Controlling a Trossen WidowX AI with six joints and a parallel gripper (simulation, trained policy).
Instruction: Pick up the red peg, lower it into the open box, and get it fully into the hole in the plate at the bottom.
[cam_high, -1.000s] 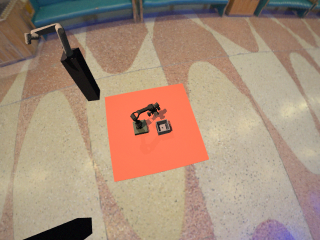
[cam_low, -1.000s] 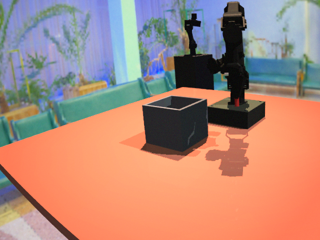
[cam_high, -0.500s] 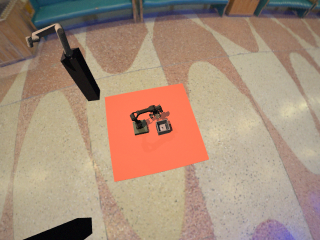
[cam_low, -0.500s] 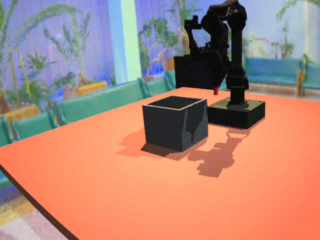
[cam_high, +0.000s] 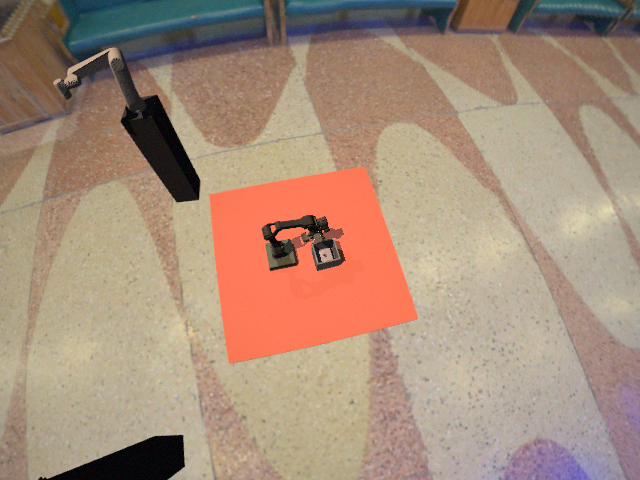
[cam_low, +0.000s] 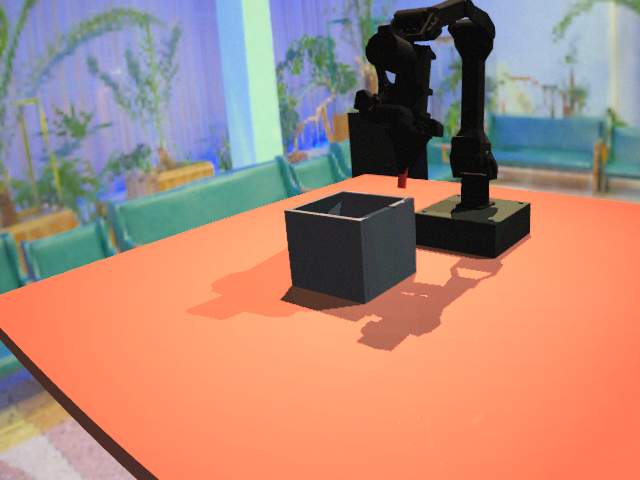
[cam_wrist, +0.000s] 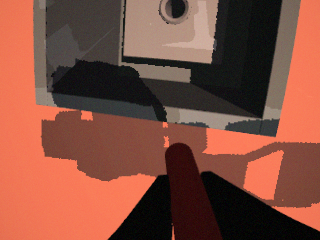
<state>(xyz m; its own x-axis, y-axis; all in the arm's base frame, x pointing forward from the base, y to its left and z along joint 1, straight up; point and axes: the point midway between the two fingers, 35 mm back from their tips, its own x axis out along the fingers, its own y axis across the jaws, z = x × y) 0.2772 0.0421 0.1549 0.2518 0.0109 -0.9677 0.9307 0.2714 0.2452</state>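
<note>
Right now the pale plate is 140 mm below my gripper tip, 80 mm to the right of it and 40 mm ahead of it. From my gripper tip the other things lie so: red peg (20 mm above).
</note>
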